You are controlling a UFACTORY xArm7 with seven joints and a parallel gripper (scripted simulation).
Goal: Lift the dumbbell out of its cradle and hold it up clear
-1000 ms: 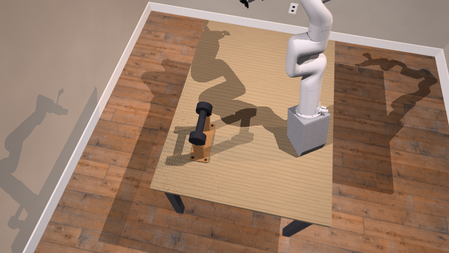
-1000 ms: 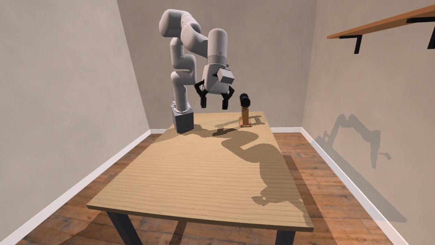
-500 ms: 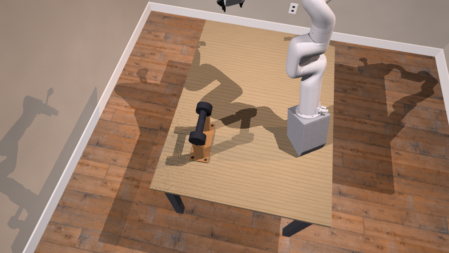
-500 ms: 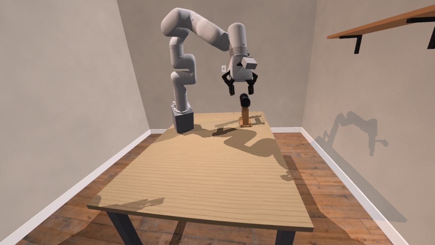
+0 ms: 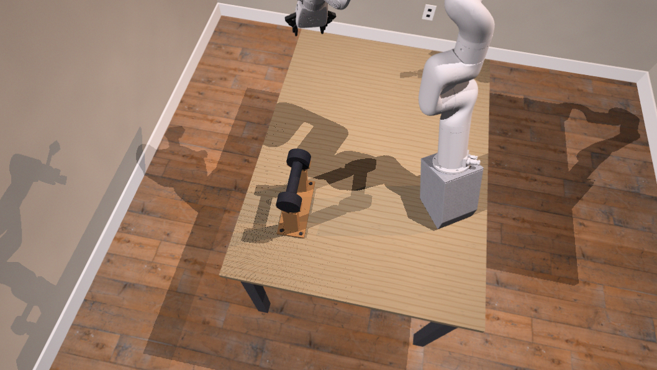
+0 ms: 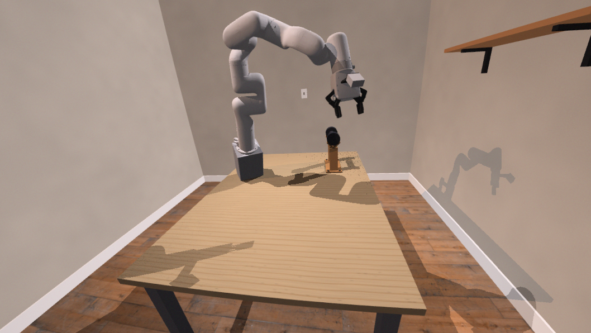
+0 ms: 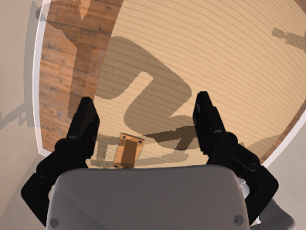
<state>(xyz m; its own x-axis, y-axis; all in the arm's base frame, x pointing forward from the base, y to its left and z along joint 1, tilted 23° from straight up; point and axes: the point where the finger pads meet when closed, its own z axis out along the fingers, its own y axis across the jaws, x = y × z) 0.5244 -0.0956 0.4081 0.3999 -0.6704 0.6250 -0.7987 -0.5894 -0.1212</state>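
Right now my hand is 47 cm to the right of the black dumbbell, 20 cm above it and 13 cm past it. From my hand the other things lie so: orange cradle (47 cm to the left, 32 cm below, 13 cm behind).
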